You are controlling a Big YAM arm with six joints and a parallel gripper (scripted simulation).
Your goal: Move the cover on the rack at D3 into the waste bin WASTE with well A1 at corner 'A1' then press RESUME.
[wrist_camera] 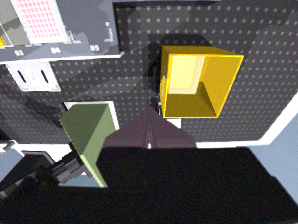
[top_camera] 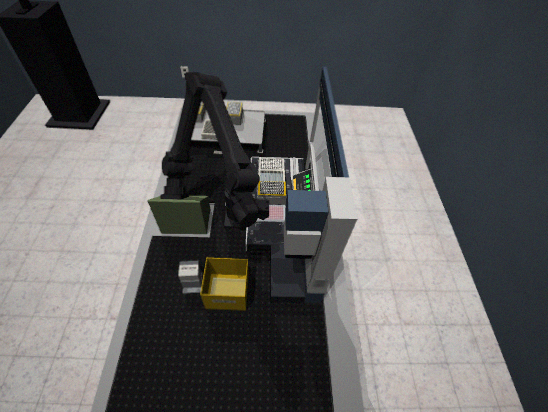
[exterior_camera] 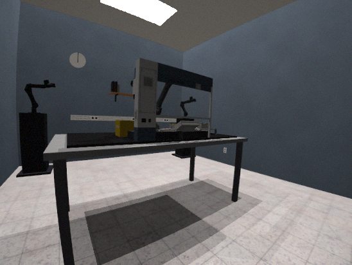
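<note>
My hand is 180 mm past the resume key box, 60 mm to the left of it and 210 mm above it. Round my hand: clear cover: 30 mm behind, 110 mm to the right, 250 mm below; yellow waste bin: 40 mm behind, 110 mm to the right, 230 mm below; liquid handler tower: 290 mm ahead, 70 mm to the right, 10 mm above.
</note>
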